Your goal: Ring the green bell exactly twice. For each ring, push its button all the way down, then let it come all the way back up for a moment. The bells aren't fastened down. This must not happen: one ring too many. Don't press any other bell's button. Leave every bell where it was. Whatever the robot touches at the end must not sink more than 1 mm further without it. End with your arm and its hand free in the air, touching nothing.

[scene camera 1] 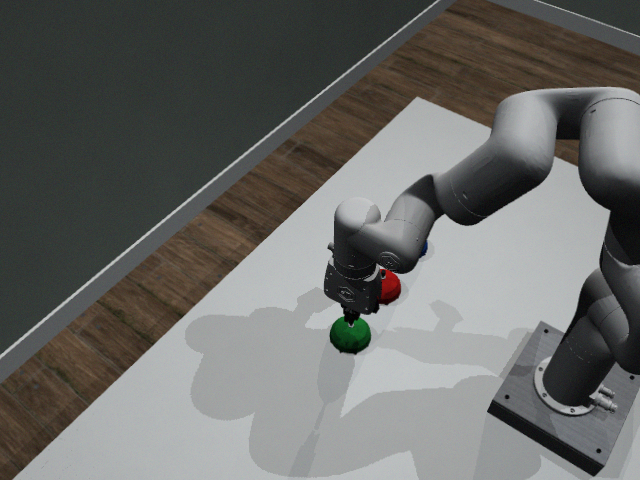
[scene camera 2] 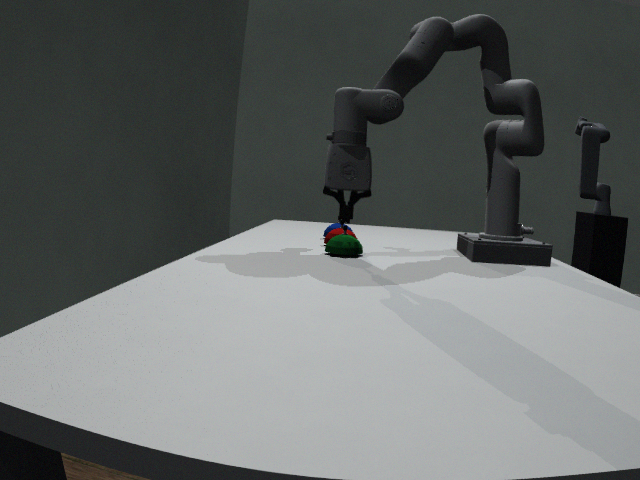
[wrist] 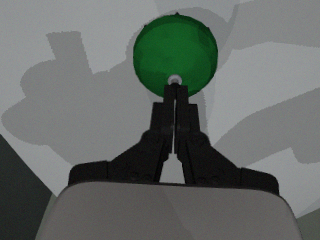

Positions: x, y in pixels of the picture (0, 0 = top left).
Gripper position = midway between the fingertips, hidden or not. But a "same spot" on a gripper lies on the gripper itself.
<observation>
my gripper: scene camera 1; scene camera 2; wrist 174, 100
green bell: scene camera 1; scene camera 2; wrist 174, 46
same spot on green bell: (scene camera 1: 349, 339) = (scene camera 2: 350, 240)
same spot on my gripper: (scene camera 2: 345, 215) = (scene camera 1: 346, 318)
</observation>
